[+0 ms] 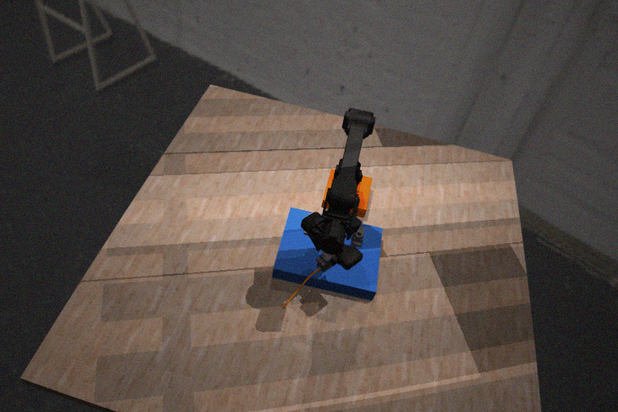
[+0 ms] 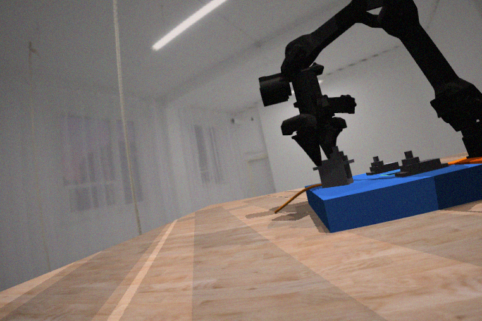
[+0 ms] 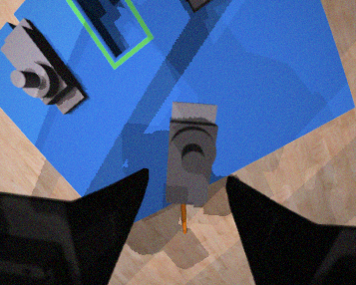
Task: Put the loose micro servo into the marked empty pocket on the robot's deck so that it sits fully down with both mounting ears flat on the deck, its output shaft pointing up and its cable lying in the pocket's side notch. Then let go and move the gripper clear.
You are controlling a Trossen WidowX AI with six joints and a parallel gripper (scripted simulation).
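My gripper tip is 3 cm past the blue deck, 1 cm to the right of it and 7 cm above it.
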